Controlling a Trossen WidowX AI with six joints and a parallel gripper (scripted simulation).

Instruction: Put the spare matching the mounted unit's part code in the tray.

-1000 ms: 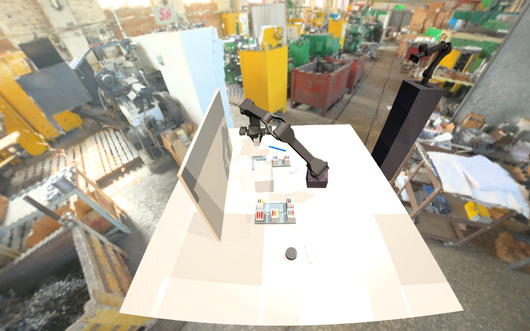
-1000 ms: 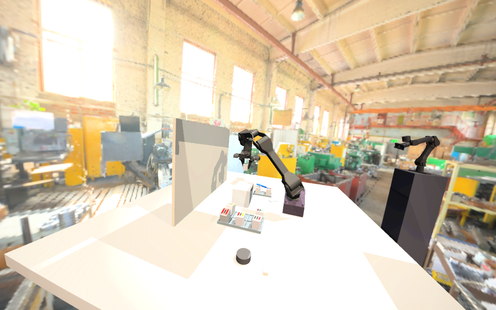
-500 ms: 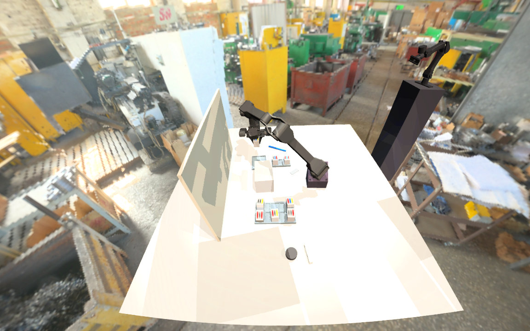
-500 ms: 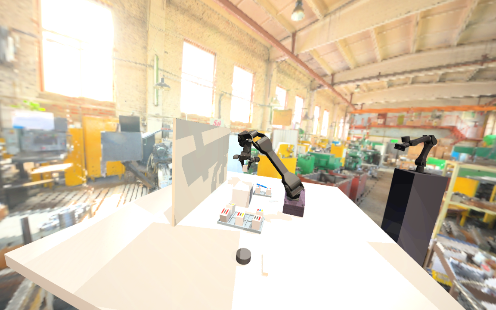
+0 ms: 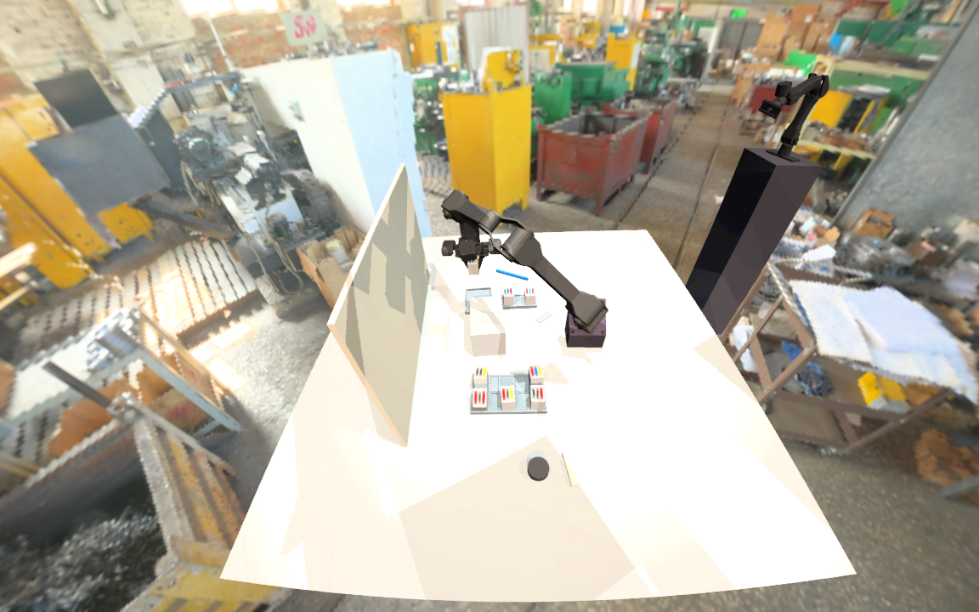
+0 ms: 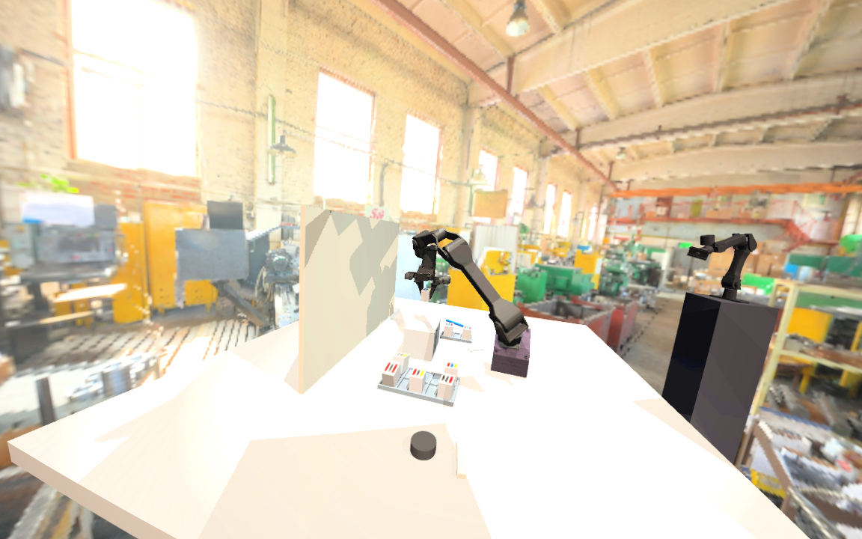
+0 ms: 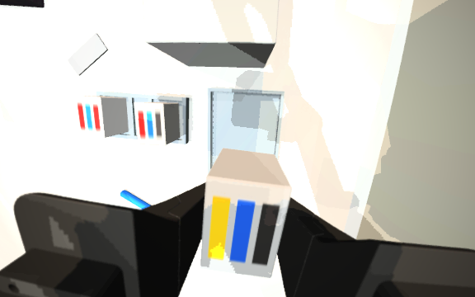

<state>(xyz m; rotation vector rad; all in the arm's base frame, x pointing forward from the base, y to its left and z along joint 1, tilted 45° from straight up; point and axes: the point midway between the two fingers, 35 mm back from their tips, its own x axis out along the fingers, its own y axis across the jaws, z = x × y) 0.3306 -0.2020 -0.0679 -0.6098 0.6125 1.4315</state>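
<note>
Right now my gripper tip is 140 mm above the pale blue glassy tray. Round my gripper tip: beige spare block (20 mm above); then mounted unit (40 mm behind, 180 mm to the left, 90 mm below); then holder (150 mm behind, 20 mm to the left, 140 mm below).
</note>
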